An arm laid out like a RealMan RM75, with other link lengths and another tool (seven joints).
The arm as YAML. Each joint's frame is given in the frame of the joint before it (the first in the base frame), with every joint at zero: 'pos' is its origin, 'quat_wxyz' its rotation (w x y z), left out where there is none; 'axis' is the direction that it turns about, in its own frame. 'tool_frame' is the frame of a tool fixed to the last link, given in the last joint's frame.
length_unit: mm
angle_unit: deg
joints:
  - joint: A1
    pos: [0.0, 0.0, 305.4]
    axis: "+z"
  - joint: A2
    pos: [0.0, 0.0, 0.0]
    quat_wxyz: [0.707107, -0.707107, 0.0, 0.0]
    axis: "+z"
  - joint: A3
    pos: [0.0, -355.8, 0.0]
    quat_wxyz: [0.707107, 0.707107, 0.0, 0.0]
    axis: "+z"
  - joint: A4
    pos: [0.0, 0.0, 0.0]
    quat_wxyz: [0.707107, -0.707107, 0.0, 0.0]
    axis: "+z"
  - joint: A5
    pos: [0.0, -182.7, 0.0]
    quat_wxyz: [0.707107, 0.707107, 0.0, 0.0]
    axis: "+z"
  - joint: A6
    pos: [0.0, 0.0, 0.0]
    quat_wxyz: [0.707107, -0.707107, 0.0, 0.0]
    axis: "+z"
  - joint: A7
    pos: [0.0, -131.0, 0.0]
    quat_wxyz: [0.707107, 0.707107, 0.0, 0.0]
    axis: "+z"
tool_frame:
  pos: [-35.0, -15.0, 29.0]
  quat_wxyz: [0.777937, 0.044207, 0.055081, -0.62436]
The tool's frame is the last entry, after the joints.
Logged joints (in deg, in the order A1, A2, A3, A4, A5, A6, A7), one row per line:
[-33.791, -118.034, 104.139, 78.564, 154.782, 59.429, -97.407]
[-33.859, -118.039, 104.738, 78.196, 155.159, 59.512, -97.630]
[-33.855, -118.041, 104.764, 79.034, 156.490, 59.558, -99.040]
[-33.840, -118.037, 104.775, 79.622, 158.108, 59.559, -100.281]
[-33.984, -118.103, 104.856, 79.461, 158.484, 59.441, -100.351]
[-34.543, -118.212, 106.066, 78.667, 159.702, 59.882, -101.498]
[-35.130, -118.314, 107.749, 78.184, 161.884, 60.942, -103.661]
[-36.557, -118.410, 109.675, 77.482, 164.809, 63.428, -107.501]
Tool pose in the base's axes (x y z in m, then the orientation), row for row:
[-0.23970, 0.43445, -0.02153, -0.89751, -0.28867, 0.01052, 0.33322]
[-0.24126, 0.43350, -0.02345, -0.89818, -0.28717, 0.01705, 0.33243]
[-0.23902, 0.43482, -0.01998, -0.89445, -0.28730, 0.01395, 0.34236]
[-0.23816, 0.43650, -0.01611, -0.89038, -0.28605, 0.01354, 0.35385]
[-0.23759, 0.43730, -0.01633, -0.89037, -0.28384, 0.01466, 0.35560]
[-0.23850, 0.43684, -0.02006, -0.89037, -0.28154, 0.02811, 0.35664]
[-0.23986, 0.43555, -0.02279, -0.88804, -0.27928, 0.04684, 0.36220]
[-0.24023, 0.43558, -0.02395, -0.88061, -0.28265, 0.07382, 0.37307]
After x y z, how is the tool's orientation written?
As a quaternion, x y z w.
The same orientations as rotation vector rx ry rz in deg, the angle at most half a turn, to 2 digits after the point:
[-134.29, -43.19, 1.57]
[-134.44, -42.98, 2.55]
[-133.24, -42.80, 2.08]
[-131.90, -42.38, 2.01]
[-131.79, -42.01, 2.17]
[-131.72, -41.65, 4.16]
[-131.03, -41.21, 6.91]
[-129.26, -41.49, 10.84]

